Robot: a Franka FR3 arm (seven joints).
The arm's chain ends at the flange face. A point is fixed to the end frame.
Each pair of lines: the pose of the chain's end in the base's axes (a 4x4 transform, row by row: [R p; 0 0 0 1], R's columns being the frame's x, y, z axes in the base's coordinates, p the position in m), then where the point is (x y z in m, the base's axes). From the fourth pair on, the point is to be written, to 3 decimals.
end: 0.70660 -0.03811 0.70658 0.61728; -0.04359 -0.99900 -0.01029 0.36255; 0.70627 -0.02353 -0.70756 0.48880; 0 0 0 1
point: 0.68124 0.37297 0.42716
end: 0.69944 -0.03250 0.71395 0.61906; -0.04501 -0.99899 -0.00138 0.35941; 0.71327 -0.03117 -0.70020 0.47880; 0 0 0 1
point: 0.68360 0.37062 0.41790
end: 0.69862 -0.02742 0.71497 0.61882; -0.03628 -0.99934 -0.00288 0.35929; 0.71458 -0.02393 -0.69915 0.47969; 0 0 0 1
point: 0.68339 0.37038 0.41881
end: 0.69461 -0.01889 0.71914 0.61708; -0.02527 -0.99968 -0.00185 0.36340; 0.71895 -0.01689 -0.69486 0.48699; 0 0 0 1
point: 0.682 0.375 0.426
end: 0.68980 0.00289 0.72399 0.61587; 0.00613 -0.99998 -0.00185 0.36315; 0.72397 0.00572 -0.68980 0.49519; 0 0 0 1
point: 0.681 0.374 0.435
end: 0.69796 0.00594 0.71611 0.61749; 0.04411 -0.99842 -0.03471 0.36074; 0.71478 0.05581 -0.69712 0.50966; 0 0 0 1
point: 0.682 0.369 0.448
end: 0.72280 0.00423 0.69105 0.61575; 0.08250 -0.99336 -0.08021 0.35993; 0.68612 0.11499 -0.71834 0.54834; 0 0 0 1
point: 0.678 0.364 0.484
